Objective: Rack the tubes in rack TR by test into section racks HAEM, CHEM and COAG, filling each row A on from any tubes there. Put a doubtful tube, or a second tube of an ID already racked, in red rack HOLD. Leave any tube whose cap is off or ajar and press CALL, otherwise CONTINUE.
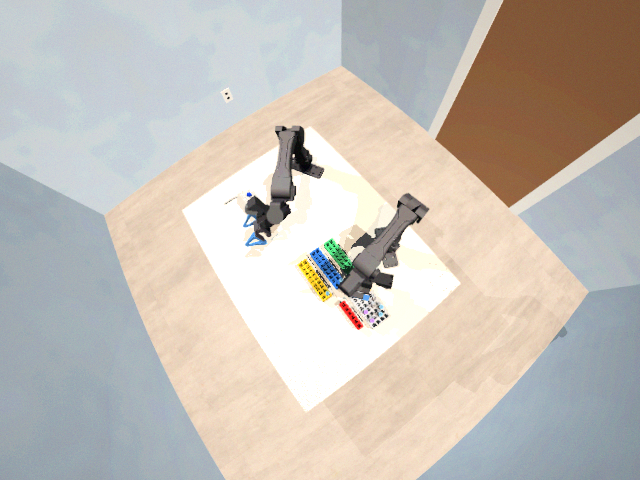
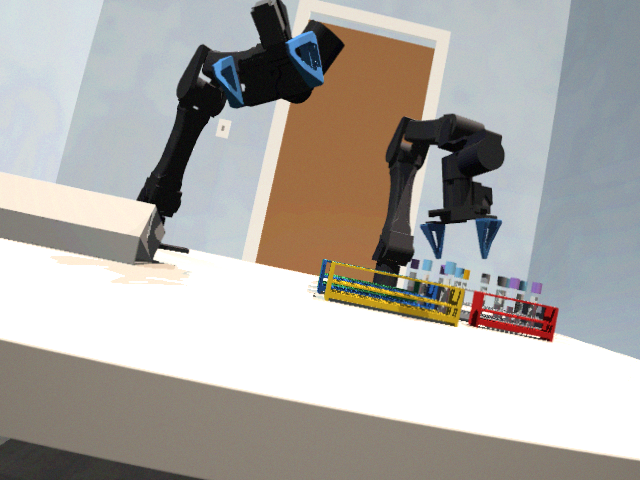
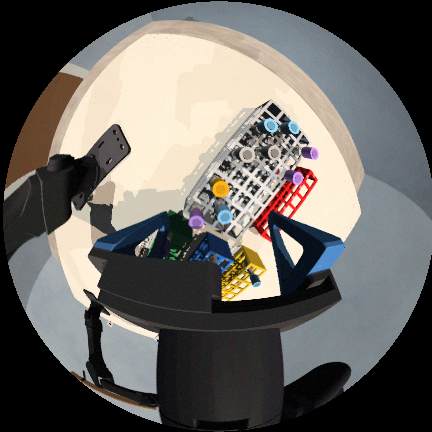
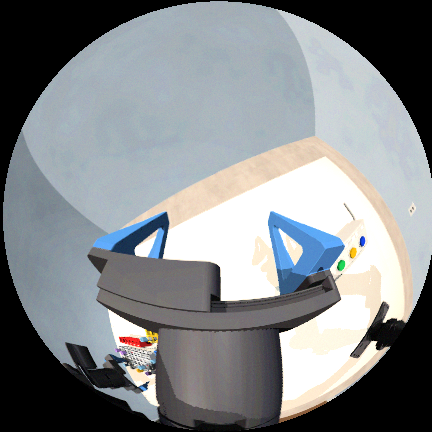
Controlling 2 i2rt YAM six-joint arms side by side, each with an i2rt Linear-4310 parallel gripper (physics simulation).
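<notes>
Pale grey rack TR holds several tubes with light blue, grey, purple and orange caps. Red rack HOLD lies beside it. The green rack, blue rack and yellow rack stand side by side; their labels are unreadable. A light-blue-capped tube is in the yellow rack. My left gripper is open and empty above the racks, partly hiding the green one. My right gripper is open and empty, away from the racks.
A white button box with green, orange and blue buttons lies near my right gripper; its lettering is unreadable. A cable runs from it. The red rack stands close along the side of rack TR.
</notes>
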